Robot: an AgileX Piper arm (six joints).
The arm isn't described. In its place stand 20 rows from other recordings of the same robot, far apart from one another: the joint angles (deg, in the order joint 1, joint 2, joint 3, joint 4, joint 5, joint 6), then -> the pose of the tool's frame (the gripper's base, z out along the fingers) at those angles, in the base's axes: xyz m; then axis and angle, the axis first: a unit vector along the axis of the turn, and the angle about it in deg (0 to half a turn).
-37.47, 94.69, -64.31, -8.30, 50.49, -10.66 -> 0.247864 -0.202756 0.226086 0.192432 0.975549 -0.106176 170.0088
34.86, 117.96, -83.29, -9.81, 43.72, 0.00 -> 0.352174 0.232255 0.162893 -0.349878 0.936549 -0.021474 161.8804
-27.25, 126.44, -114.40, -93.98, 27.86, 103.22 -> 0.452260 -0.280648 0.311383 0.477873 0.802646 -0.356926 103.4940
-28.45, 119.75, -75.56, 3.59, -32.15, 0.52 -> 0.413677 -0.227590 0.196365 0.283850 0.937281 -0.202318 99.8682
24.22, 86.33, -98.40, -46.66, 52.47, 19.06 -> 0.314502 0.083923 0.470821 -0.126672 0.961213 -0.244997 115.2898
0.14, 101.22, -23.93, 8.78, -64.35, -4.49 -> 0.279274 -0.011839 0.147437 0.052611 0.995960 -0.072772 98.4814
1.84, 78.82, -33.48, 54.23, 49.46, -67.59 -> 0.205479 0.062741 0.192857 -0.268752 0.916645 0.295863 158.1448
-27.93, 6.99, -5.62, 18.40, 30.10, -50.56 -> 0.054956 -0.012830 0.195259 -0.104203 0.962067 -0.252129 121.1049
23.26, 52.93, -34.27, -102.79, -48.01, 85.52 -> 0.125587 0.125776 0.304805 -0.566553 0.729249 0.383684 123.0536
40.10, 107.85, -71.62, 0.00, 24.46, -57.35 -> 0.306287 0.257917 0.193578 -0.750748 0.658968 -0.046239 146.0934
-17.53, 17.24, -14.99, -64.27, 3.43, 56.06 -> 0.076701 -0.029371 0.279543 0.105681 0.963555 -0.245749 92.3487
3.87, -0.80, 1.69, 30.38, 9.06, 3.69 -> 0.055520 0.011019 0.191658 0.209832 0.923321 0.321635 100.8153
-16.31, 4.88, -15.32, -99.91, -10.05, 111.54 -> 0.047447 0.002416 0.294648 0.132264 0.990676 0.032657 76.5665
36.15, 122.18, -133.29, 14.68, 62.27, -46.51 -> 0.375702 0.299749 0.369023 -0.646469 0.756263 0.100719 135.3095
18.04, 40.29, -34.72, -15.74, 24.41, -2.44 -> 0.139146 0.034590 0.317521 -0.264435 0.963141 -0.049323 114.2233
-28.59, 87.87, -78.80, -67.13, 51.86, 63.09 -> 0.261589 -0.217667 0.379020 0.469230 0.756520 -0.455524 134.5812
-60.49, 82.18, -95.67, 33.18, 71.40, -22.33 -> 0.179535 -0.221374 0.449131 0.327151 0.944871 0.013804 130.6538
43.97, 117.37, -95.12, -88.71, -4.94, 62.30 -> 0.352070 0.350519 0.275935 -0.594839 0.789074 0.153390 108.9546
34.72, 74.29, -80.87, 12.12, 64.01, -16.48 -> 0.201508 0.160530 0.406820 -0.413847 0.895892 0.161582 145.1400
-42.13, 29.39, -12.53, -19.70, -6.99, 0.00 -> 0.086564 -0.073265 0.256835 0.161663 0.897525 -0.410261 108.2347
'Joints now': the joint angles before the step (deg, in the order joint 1, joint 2, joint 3, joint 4, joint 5, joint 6). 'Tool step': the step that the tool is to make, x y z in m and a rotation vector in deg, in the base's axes. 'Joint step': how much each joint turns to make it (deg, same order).
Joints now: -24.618, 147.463, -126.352, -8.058, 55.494, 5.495
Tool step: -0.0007, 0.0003, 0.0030, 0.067, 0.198, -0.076
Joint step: 0.006, -0.349, -0.005, -0.002, 0.568, 0.006
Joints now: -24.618, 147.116, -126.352, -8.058, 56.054, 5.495
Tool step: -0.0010, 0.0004, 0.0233, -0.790, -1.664, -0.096
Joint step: 0.004, -2.549, 0.017, -0.003, 0.698, 0.006
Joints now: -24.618, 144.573, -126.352, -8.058, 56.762, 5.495
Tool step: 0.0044, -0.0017, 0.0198, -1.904, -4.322, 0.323
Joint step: -0.001, -1.484, -0.912, 0.002, -2.349, -0.003
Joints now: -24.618, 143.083, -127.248, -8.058, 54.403, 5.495
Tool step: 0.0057, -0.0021, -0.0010, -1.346, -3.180, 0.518
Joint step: -0.005, 0.511, -0.235, 0.004, -3.766, -0.006
